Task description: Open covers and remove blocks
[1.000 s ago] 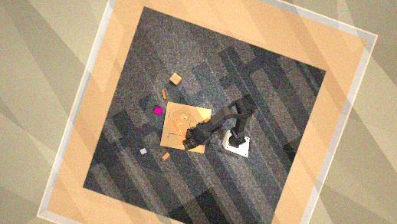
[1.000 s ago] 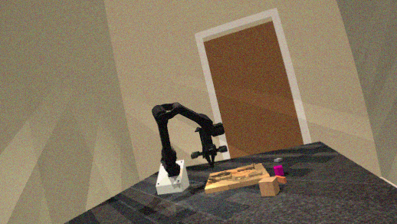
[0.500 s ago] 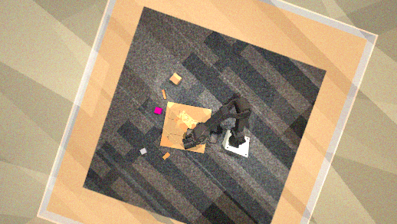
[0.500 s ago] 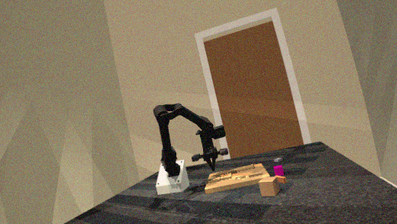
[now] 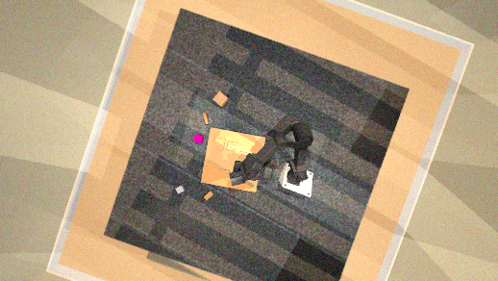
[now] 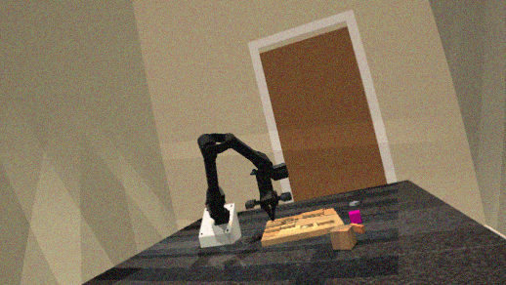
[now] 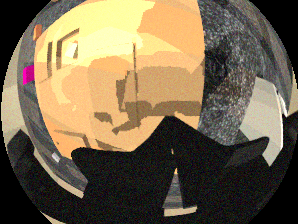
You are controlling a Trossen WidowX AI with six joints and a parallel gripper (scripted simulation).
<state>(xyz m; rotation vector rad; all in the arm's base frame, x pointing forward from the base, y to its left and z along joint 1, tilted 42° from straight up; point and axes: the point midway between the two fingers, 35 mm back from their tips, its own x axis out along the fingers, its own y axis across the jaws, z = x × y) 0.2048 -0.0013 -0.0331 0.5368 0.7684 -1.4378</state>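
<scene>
The tan wooden puzzle board is 110 mm ahead of my gripper tip, 30 mm below it and 20 mm to the left of it. From my gripper tip the other things lie so: tan cube: 280 mm to the right, 270 mm ahead, 20 mm below; then magenta block: 320 mm ahead, 50 mm to the right, 30 mm below; then orange block: 320 mm ahead, 160 mm to the right, 30 mm below.
</scene>
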